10 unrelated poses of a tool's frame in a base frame.
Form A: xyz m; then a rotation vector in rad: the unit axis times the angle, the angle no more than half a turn.
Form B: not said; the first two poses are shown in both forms.
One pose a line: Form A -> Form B
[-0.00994 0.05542 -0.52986 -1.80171 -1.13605 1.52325] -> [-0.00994 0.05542 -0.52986 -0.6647 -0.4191 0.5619 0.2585]
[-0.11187 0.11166 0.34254 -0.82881 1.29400 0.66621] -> [-0.11187 0.11166 0.34254 -0.3676 0.5740 0.2955 0.6694]
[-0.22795 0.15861 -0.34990 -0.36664 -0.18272 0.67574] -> [-0.22795 0.15861 -0.34990 -0.1786 -0.0890 0.3291 0.9230]
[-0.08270 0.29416 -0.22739 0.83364 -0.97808 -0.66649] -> [-0.08270 0.29416 -0.22739 0.3814 -0.4474 -0.3049 0.7493]
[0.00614 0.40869 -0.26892 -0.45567 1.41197 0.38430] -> [0.00614 0.40869 -0.26892 -0.2062 0.6389 0.1739 0.7205]
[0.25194 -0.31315 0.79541 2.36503 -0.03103 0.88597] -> [0.25194 -0.31315 0.79541 0.8923 -0.0117 0.3343 0.3031]
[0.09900 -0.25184 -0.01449 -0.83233 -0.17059 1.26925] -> [0.09900 -0.25184 -0.01449 -0.3769 -0.0772 0.5747 0.7223]
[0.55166 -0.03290 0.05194 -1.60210 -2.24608 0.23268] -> [0.55166 -0.03290 0.05194 -0.5686 -0.7972 0.0826 0.1854]
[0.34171 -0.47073 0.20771 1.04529 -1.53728 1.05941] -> [0.34171 -0.47073 0.20771 0.4285 -0.6302 0.4343 0.4803]
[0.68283 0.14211 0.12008 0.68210 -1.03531 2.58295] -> [0.68283 0.14211 0.12008 0.2358 -0.3579 0.8929 0.1378]
